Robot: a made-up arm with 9 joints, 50 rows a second.
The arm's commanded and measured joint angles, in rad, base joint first. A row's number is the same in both.
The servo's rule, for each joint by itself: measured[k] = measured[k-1] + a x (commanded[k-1-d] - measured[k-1]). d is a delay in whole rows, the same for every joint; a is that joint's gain. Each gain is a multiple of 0.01, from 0.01 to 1. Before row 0 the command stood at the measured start. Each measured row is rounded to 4 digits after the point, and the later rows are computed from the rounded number. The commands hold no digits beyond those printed.
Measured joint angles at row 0: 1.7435, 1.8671, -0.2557, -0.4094, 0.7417, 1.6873, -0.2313, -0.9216, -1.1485
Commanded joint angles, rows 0 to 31: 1.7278, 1.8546, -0.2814, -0.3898, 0.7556, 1.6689, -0.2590, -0.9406, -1.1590; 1.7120, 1.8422, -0.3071, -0.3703, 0.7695, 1.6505, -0.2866, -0.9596, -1.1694; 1.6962, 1.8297, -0.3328, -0.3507, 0.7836, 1.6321, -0.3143, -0.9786, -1.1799; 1.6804, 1.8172, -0.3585, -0.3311, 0.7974, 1.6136, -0.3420, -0.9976, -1.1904; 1.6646, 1.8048, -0.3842, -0.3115, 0.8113, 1.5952, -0.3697, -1.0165, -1.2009; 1.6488, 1.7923, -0.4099, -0.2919, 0.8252, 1.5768, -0.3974, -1.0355, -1.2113; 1.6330, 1.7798, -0.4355, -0.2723, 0.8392, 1.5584, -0.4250, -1.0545, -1.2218; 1.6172, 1.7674, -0.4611, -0.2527, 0.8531, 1.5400, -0.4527, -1.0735, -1.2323; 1.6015, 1.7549, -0.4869, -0.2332, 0.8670, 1.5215, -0.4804, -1.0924, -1.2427; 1.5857, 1.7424, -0.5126, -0.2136, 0.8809, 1.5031, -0.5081, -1.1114, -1.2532; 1.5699, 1.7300, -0.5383, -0.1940, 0.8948, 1.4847, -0.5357, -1.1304, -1.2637; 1.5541, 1.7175, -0.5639, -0.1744, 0.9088, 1.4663, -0.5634, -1.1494, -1.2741; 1.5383, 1.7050, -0.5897, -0.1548, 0.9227, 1.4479, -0.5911, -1.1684, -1.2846; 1.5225, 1.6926, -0.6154, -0.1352, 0.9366, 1.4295, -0.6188, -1.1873, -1.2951; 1.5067, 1.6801, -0.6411, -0.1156, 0.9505, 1.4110, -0.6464, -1.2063, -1.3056; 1.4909, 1.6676, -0.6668, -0.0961, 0.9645, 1.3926, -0.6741, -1.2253, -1.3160; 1.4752, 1.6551, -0.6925, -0.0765, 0.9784, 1.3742, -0.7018, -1.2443, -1.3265; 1.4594, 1.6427, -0.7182, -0.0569, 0.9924, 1.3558, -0.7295, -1.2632, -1.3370; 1.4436, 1.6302, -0.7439, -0.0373, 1.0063, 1.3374, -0.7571, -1.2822, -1.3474; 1.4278, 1.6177, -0.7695, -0.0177, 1.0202, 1.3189, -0.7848, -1.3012, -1.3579; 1.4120, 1.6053, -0.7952, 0.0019, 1.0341, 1.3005, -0.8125, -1.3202, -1.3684; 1.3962, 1.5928, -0.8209, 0.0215, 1.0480, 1.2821, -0.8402, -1.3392, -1.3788; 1.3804, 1.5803, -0.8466, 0.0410, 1.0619, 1.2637, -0.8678, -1.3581, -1.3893; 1.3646, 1.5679, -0.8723, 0.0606, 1.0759, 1.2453, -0.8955, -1.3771, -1.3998; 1.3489, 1.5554, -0.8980, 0.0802, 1.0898, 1.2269, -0.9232, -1.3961, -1.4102; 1.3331, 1.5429, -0.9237, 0.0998, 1.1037, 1.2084, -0.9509, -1.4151, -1.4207; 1.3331, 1.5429, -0.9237, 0.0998, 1.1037, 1.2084, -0.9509, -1.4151, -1.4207; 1.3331, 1.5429, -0.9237, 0.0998, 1.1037, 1.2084, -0.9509, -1.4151, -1.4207; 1.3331, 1.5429, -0.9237, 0.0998, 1.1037, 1.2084, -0.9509, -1.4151, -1.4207; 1.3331, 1.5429, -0.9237, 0.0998, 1.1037, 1.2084, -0.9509, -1.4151, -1.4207; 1.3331, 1.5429, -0.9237, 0.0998, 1.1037, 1.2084, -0.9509, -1.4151, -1.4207; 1.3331, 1.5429, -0.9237, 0.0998, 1.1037, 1.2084, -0.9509, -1.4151, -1.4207
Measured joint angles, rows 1 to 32: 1.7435, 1.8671, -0.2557, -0.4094, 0.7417, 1.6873, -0.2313, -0.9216, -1.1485; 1.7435, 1.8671, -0.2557, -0.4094, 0.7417, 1.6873, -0.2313, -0.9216, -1.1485; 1.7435, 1.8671, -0.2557, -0.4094, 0.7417, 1.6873, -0.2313, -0.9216, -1.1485; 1.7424, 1.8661, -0.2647, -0.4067, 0.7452, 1.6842, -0.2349, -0.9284, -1.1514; 1.7403, 1.8642, -0.2795, -0.4016, 0.7513, 1.6785, -0.2416, -0.9396, -1.1564; 1.7372, 1.8614, -0.2982, -0.3945, 0.7594, 1.6706, -0.2511, -0.9536, -1.1630; 1.7332, 1.8579, -0.3193, -0.3856, 0.7689, 1.6609, -0.2629, -0.9694, -1.1707; 1.7284, 1.8537, -0.3420, -0.3752, 0.7795, 1.6497, -0.2768, -0.9864, -1.1792; 1.7228, 1.8488, -0.3658, -0.3635, 0.7909, 1.6373, -0.2925, -1.0041, -1.1882; 1.7165, 1.8433, -0.3902, -0.3507, 0.8030, 1.6239, -0.3097, -1.0222, -1.1976; 1.7095, 1.8372, -0.4150, -0.3370, 0.8155, 1.6096, -0.3283, -1.0407, -1.2073; 1.7019, 1.8306, -0.4402, -0.3225, 0.8284, 1.5946, -0.3481, -1.0593, -1.2172; 1.6938, 1.8235, -0.4655, -0.3073, 0.8415, 1.5790, -0.3689, -1.0781, -1.2273; 1.6851, 1.8160, -0.4910, -0.2914, 0.8548, 1.5630, -0.3906, -1.0969, -1.2375; 1.6759, 1.8081, -0.5165, -0.2750, 0.8683, 1.5466, -0.4131, -1.1158, -1.2477; 1.6663, 1.7999, -0.5421, -0.2582, 0.8819, 1.5298, -0.4362, -1.1347, -1.2580; 1.6562, 1.7913, -0.5678, -0.2410, 0.8956, 1.5127, -0.4599, -1.1536, -1.2684; 1.6457, 1.7824, -0.5935, -0.2234, 0.9093, 1.4954, -0.4841, -1.1726, -1.2788; 1.6349, 1.7732, -0.6192, -0.2056, 0.9231, 1.4779, -0.5088, -1.1916, -1.2892; 1.6237, 1.7638, -0.6449, -0.1875, 0.9369, 1.4603, -0.5339, -1.2106, -1.2996; 1.6122, 1.7541, -0.6706, -0.1692, 0.9508, 1.4425, -0.5593, -1.2295, -1.3101; 1.6004, 1.7442, -0.6963, -0.1507, 0.9647, 1.4246, -0.5850, -1.2485, -1.3205; 1.5883, 1.7341, -0.7219, -0.1321, 0.9786, 1.4066, -0.6110, -1.2675, -1.3310; 1.5760, 1.7238, -0.7476, -0.1133, 0.9925, 1.3886, -0.6372, -1.2865, -1.3415; 1.5634, 1.7133, -0.7733, -0.0944, 1.0064, 1.3705, -0.6636, -1.3055, -1.3519; 1.5506, 1.7027, -0.7990, -0.0754, 1.0203, 1.3523, -0.6901, -1.3244, -1.3624; 1.5376, 1.6919, -0.8247, -0.0564, 1.0342, 1.3341, -0.7168, -1.3434, -1.3729; 1.5244, 1.6810, -0.8504, -0.0373, 1.0481, 1.3159, -0.7436, -1.3624, -1.3833; 1.5110, 1.6700, -0.8761, -0.0181, 1.0620, 1.2976, -0.7705, -1.3814, -1.3938; 1.4985, 1.6598, -0.8928, -0.0016, 1.0724, 1.2824, -0.7940, -1.3935, -1.4013; 1.4869, 1.6504, -0.9036, 0.0126, 1.0802, 1.2698, -0.8144, -1.4013, -1.4067; 1.4761, 1.6418, -0.9106, 0.0248, 1.0861, 1.2594, -0.8321, -1.4063, -1.4106
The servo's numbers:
d 3
a 0.07 0.08 0.35 0.14 0.25 0.17 0.13 0.36 0.28

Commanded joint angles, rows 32 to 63: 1.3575, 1.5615, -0.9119, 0.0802, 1.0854, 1.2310, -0.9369, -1.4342, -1.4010; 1.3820, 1.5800, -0.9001, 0.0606, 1.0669, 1.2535, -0.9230, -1.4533, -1.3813; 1.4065, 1.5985, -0.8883, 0.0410, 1.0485, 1.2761, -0.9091, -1.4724, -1.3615; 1.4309, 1.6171, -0.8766, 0.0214, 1.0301, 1.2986, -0.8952, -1.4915, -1.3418; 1.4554, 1.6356, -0.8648, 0.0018, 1.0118, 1.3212, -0.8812, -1.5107, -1.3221; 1.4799, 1.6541, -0.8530, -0.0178, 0.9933, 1.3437, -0.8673, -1.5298, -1.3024; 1.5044, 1.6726, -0.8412, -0.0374, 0.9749, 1.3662, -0.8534, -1.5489, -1.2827; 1.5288, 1.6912, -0.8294, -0.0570, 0.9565, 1.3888, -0.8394, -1.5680, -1.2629; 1.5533, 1.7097, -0.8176, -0.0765, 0.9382, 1.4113, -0.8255, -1.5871, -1.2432; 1.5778, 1.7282, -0.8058, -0.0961, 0.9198, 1.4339, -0.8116, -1.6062, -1.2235; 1.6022, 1.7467, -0.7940, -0.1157, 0.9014, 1.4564, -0.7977, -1.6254, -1.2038; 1.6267, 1.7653, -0.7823, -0.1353, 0.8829, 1.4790, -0.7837, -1.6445, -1.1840; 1.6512, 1.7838, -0.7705, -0.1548, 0.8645, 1.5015, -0.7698, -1.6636, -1.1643; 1.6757, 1.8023, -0.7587, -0.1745, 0.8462, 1.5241, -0.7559, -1.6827, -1.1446; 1.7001, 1.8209, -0.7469, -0.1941, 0.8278, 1.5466, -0.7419, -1.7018, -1.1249; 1.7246, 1.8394, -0.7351, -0.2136, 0.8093, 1.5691, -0.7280, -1.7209, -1.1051; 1.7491, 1.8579, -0.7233, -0.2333, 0.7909, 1.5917, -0.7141, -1.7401, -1.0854; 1.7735, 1.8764, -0.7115, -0.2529, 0.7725, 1.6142, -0.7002, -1.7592, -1.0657; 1.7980, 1.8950, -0.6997, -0.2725, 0.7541, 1.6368, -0.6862, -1.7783, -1.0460; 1.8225, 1.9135, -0.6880, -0.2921, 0.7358, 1.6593, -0.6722, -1.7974, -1.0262; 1.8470, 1.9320, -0.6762, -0.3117, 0.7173, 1.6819, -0.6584, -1.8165, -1.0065; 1.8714, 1.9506, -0.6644, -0.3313, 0.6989, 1.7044, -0.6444, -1.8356, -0.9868; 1.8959, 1.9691, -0.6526, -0.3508, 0.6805, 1.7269, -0.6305, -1.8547, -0.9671; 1.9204, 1.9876, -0.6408, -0.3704, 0.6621, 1.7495, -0.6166, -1.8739, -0.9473; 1.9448, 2.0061, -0.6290, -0.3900, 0.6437, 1.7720, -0.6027, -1.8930, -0.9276; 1.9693, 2.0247, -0.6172, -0.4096, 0.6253, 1.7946, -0.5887, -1.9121, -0.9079; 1.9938, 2.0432, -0.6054, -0.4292, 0.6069, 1.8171, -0.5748, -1.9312, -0.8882; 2.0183, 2.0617, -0.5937, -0.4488, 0.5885, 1.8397, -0.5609, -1.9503, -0.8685; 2.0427, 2.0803, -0.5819, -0.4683, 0.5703, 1.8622, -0.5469, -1.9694, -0.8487; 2.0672, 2.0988, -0.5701, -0.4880, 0.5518, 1.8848, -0.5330, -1.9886, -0.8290; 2.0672, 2.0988, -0.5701, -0.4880, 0.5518, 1.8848, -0.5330, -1.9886, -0.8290; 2.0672, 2.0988, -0.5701, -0.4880, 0.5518, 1.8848, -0.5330, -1.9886, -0.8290
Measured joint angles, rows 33 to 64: 1.4661, 1.6339, -0.9152, 0.0353, 1.0905, 1.2507, -0.8475, -1.4095, -1.4134; 1.4568, 1.6266, -0.9182, 0.0443, 1.0938, 1.2435, -0.8609, -1.4115, -1.4154; 1.4481, 1.6199, -0.9201, 0.0521, 1.0963, 1.2375, -0.8726, -1.4128, -1.4169; 1.4418, 1.6152, -0.9172, 0.0560, 1.0936, 1.2364, -0.8810, -1.4205, -1.4124; 1.4376, 1.6124, -0.9112, 0.0566, 1.0869, 1.2393, -0.8865, -1.4323, -1.4037; 1.4354, 1.6113, -0.9032, 0.0544, 1.0773, 1.2456, -0.8894, -1.4467, -1.3919; 1.4351, 1.6118, -0.8939, 0.0498, 1.0655, 1.2546, -0.8902, -1.4628, -1.3779; 1.4365, 1.6137, -0.8837, 0.0431, 1.0521, 1.2659, -0.8890, -1.4800, -1.3623; 1.4395, 1.6169, -0.8730, 0.0346, 1.0374, 1.2791, -0.8862, -1.4979, -1.3455; 1.4440, 1.6214, -0.8619, 0.0245, 1.0218, 1.2939, -0.8819, -1.5163, -1.3279; 1.4499, 1.6270, -0.8505, 0.0131, 1.0055, 1.3100, -0.8764, -1.5349, -1.3097; 1.4571, 1.6336, -0.8390, 0.0006, 0.9887, 1.3272, -0.8698, -1.5537, -1.2911; 1.4655, 1.6412, -0.8274, -0.0129, 0.9715, 1.3453, -0.8622, -1.5726, -1.2722; 1.4751, 1.6496, -0.8157, -0.0273, 0.9540, 1.3642, -0.8538, -1.5916, -1.2530; 1.4857, 1.6589, -0.8040, -0.0424, 0.9362, 1.3837, -0.8447, -1.6106, -1.2337; 1.4973, 1.6689, -0.7923, -0.0581, 0.9183, 1.4037, -0.8350, -1.6297, -1.2143; 1.5098, 1.6796, -0.7805, -0.0744, 0.9003, 1.4242, -0.8247, -1.6488, -1.1948; 1.5231, 1.6909, -0.7687, -0.0912, 0.8822, 1.4450, -0.8139, -1.6679, -1.1752; 1.5372, 1.7028, -0.7569, -0.1083, 0.8640, 1.4661, -0.8027, -1.6870, -1.1556; 1.5520, 1.7152, -0.7451, -0.1258, 0.8457, 1.4875, -0.7912, -1.7061, -1.1359; 1.5675, 1.7281, -0.7333, -0.1436, 0.8274, 1.5090, -0.7794, -1.7252, -1.1162; 1.5836, 1.7415, -0.7215, -0.1616, 0.8091, 1.5307, -0.7673, -1.7443, -1.0965; 1.6003, 1.7553, -0.7098, -0.1799, 0.7908, 1.5526, -0.7549, -1.7634, -1.0768; 1.6176, 1.7694, -0.6980, -0.1984, 0.7724, 1.5746, -0.7424, -1.7825, -1.0571; 1.6354, 1.7839, -0.6862, -0.2170, 0.7540, 1.5967, -0.7297, -1.8016, -1.0374; 1.6536, 1.7987, -0.6744, -0.2357, 0.7356, 1.6188, -0.7168, -1.8207, -1.0177; 1.6723, 1.8138, -0.6626, -0.2546, 0.7172, 1.6410, -0.7038, -1.8399, -0.9980; 1.6914, 1.8292, -0.6508, -0.2736, 0.6988, 1.6633, -0.6907, -1.8590, -0.9783; 1.7109, 1.8448, -0.6390, -0.2926, 0.6804, 1.6856, -0.6774, -1.8781, -0.9586; 1.7307, 1.8607, -0.6272, -0.3117, 0.6620, 1.7080, -0.6641, -1.8972, -0.9389; 1.7508, 1.8768, -0.6155, -0.3309, 0.6436, 1.7304, -0.6507, -1.9163, -0.9192; 1.7712, 1.8931, -0.6037, -0.3501, 0.6253, 1.7528, -0.6372, -1.9354, -0.8995
